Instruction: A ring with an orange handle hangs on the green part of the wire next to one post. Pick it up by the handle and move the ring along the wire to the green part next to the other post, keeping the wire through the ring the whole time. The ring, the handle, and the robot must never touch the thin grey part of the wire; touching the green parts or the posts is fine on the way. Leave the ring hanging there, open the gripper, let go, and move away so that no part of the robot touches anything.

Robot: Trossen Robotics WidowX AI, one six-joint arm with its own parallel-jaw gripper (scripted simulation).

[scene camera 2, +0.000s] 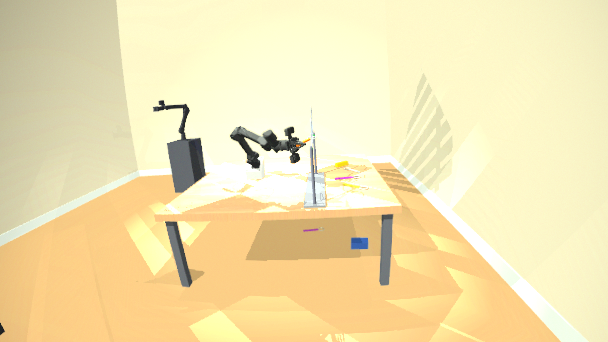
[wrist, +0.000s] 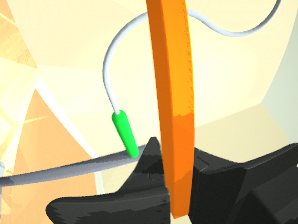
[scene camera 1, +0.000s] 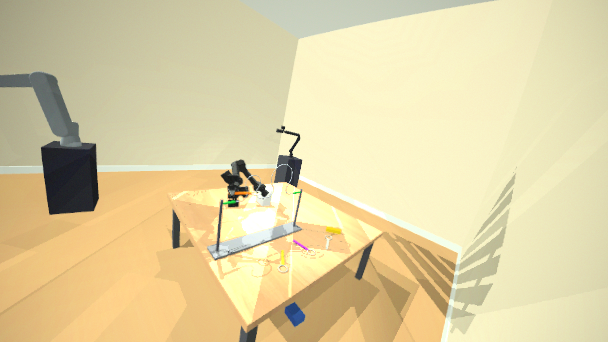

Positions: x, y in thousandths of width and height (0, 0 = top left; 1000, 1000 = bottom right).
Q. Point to a grey base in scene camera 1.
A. At 377, 724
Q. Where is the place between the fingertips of the gripper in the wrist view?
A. At 532, 632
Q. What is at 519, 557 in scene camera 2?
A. A grey base.
